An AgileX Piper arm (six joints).
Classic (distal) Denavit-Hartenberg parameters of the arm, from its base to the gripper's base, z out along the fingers. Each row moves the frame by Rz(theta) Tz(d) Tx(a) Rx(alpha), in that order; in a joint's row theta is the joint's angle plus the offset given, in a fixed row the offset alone. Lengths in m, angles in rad.
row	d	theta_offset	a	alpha
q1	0.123	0	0	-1.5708
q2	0	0.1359	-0.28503	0
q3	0	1.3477	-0.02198	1.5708
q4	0.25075	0	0	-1.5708
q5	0	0	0	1.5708
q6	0.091	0	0	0
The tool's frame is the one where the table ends.
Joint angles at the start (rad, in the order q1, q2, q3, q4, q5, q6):
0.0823, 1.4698, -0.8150, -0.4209, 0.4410, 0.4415
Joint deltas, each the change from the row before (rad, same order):
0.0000, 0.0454, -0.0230, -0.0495, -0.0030, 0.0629
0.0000, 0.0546, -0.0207, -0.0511, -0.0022, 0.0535
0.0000, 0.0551, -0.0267, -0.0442, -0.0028, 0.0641
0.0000, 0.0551, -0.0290, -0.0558, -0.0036, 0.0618
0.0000, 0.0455, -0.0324, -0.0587, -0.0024, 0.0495
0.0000, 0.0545, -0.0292, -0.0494, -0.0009, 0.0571
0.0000, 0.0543, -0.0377, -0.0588, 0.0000, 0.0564
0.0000, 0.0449, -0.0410, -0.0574, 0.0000, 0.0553
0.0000, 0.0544, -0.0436, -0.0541, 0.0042, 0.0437
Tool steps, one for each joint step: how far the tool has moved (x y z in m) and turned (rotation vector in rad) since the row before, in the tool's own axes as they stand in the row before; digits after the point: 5 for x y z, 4 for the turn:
-0.00427, 0.00042, 0.01031, 0.0188, 0.0097, 0.0140
-0.00230, 0.00114, 0.01348, 0.0200, 0.0203, 0.0004
-0.00372, 0.00178, 0.01325, 0.0163, 0.0149, 0.0178
-0.00433, 0.00188, 0.01333, 0.0189, 0.0082, 0.0050
-0.00617, 0.00157, 0.01040, 0.0182, -0.0051, -0.0072
-0.00308, 0.00262, 0.01380, 0.0167, 0.0095, 0.0053
-0.00552, 0.00273, 0.01322, 0.0183, -0.0019, -0.0019
-0.00749, 0.00241, 0.01029, 0.0156, -0.0145, 0.0019
-0.00568, 0.00331, 0.01344, 0.0179, -0.0052, -0.0090

